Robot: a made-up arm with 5 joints. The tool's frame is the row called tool.
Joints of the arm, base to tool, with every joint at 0 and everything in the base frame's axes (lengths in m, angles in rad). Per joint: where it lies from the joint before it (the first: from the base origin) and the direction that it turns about. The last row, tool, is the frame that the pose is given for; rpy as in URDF.
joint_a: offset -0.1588 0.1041 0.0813 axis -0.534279 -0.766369 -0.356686
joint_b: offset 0.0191 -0.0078 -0.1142 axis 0 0 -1
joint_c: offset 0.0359 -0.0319 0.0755 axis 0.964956 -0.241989 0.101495
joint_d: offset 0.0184 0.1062 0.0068 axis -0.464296 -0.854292 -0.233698
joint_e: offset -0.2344 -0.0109 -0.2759 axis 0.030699 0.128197 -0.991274
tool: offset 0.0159 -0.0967 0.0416 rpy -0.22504 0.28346 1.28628
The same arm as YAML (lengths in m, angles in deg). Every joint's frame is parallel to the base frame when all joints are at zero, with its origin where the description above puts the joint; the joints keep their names.
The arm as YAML. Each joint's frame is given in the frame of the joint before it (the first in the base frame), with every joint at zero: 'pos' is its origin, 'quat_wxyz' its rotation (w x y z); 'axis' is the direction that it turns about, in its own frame. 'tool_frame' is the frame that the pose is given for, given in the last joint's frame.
length_unit: m
angle_unit: deg
joints:
  - joint: joint_a
    pos: [-0.1588, 0.1041, 0.0813]
    quat_wxyz: [1.0, 0.0, 0.0, 0.0]
    axis: [-0.534279, -0.766369, -0.356686]
  - joint: joint_b
    pos: [0.0191, -0.0078, -0.1142]
    quat_wxyz: [1.0, 0.0, 0.0, 0.0]
    axis: "-z"
  - joint: joint_c
    pos: [0.0359, -0.0319, 0.0755]
    quat_wxyz: [1.0, 0.0, 0.0, 0.0]
    axis: [0.964956, -0.241989, 0.101495]
  - joint: joint_d
    pos: [0.0184, 0.1062, 0.0068]
    quat_wxyz: [1.0, 0.0, 0.0, 0.0]
    axis: [-0.464296, -0.854292, -0.233698]
  - joint: joint_e
    pos: [-0.2344, -0.0109, -0.2759]
    quat_wxyz: [1.0, 0.0, 0.0, 0.0]
    axis: [0.030699, 0.128197, -0.991274]
tool_frame:
  pos: [0.0159, -0.0967, 0.0416]
  quat_wxyz: [0.777672, -0.173127, 0.045659, 0.602635]

